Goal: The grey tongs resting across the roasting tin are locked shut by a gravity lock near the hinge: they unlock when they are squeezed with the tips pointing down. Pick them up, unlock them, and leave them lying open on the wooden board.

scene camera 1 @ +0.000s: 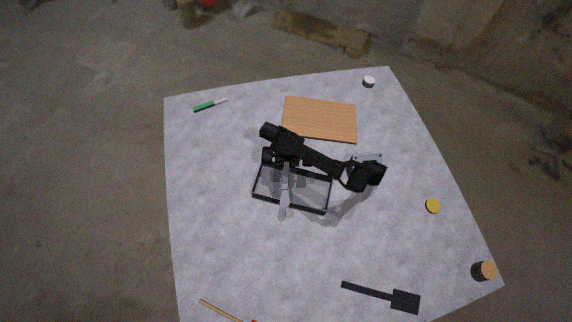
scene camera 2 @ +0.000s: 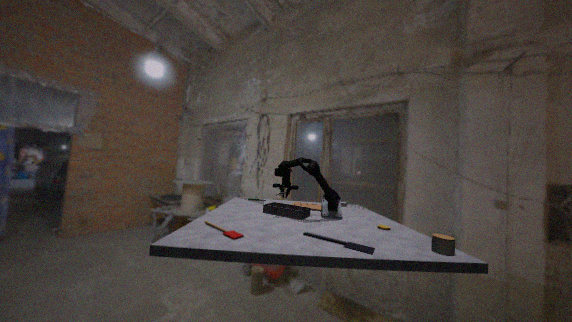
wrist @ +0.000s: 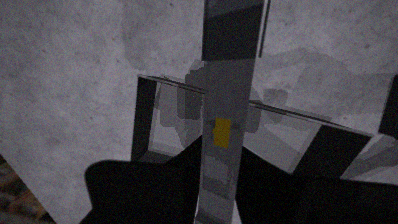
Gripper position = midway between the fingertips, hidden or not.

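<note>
My gripper point(wrist: 214, 140) in sight. Roasting tin point(wrist: 302, 145), visible. Wooden board point(scene camera 1: 310, 118), visible too.
</note>
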